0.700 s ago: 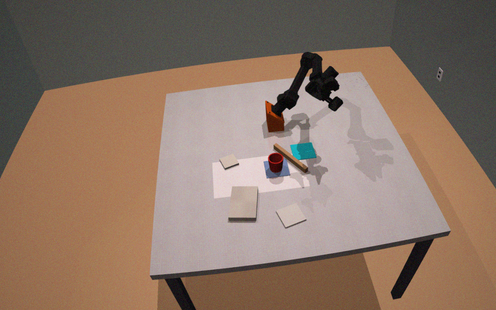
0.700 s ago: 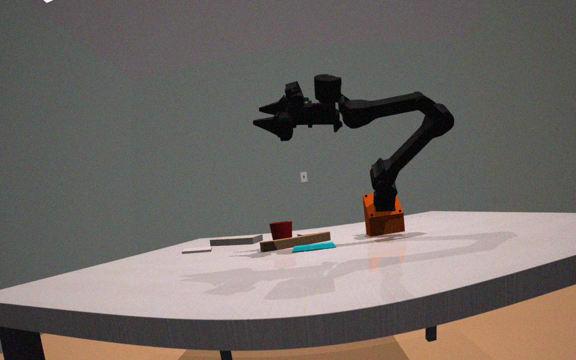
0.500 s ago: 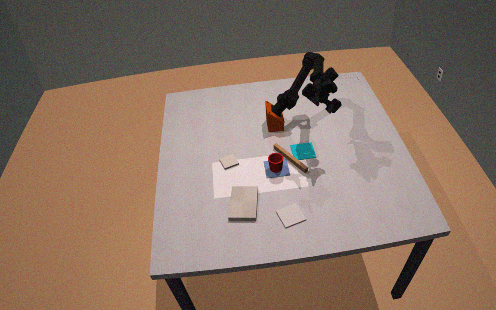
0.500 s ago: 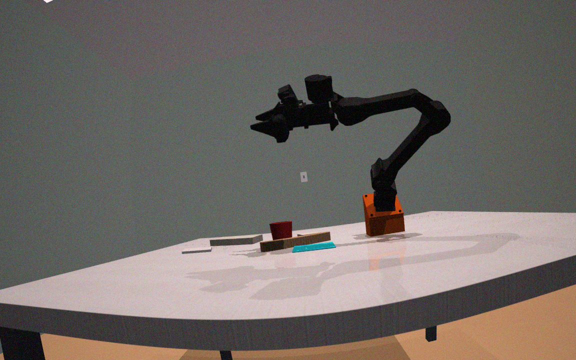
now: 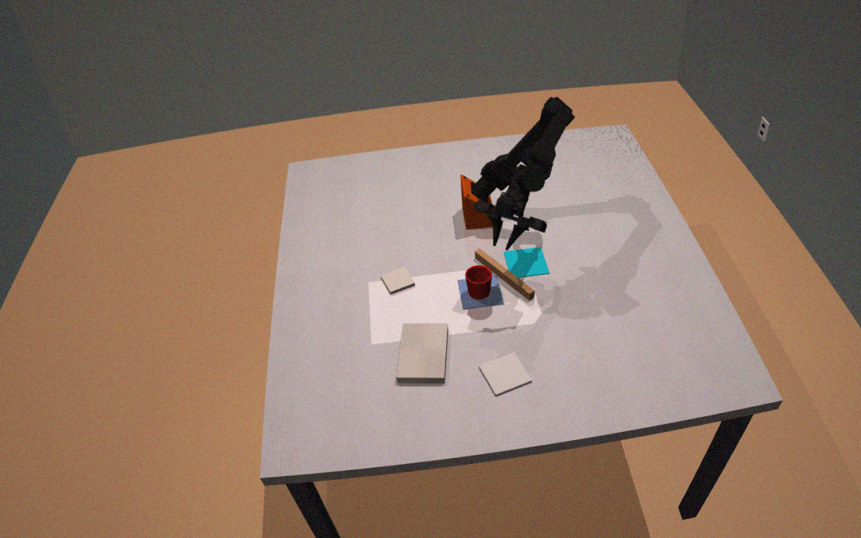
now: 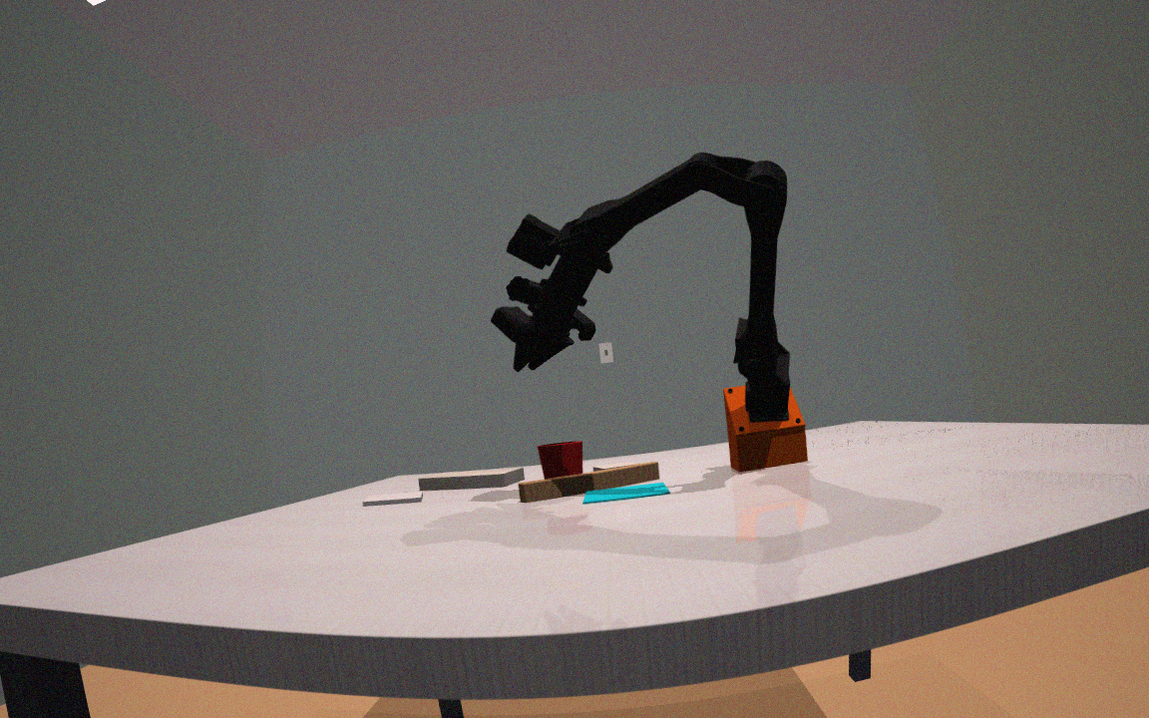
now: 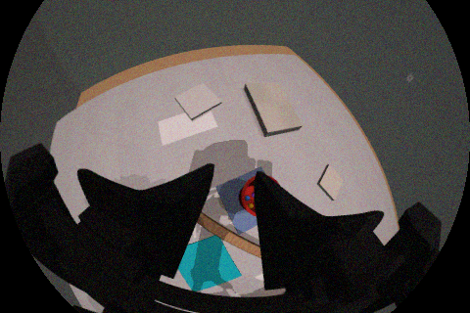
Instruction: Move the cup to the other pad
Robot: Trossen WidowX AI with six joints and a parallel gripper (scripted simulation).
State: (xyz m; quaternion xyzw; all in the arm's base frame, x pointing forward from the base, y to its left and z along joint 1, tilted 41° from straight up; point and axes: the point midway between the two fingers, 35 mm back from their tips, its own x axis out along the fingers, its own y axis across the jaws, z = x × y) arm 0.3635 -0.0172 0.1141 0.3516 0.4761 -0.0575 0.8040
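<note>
The red cup is 3 cm behind my gripper tip, 6 cm to the right of it and 16 cm below it. The rest, counted from my gripper tip: cyan pad 15 cm behind, 8 cm to the left, 21 cm below; thick grey slab 19 cm ahead, 21 cm to the right, 18 cm below; wooden bar 9 cm behind, 1 cm to the left, 19 cm below.
</note>
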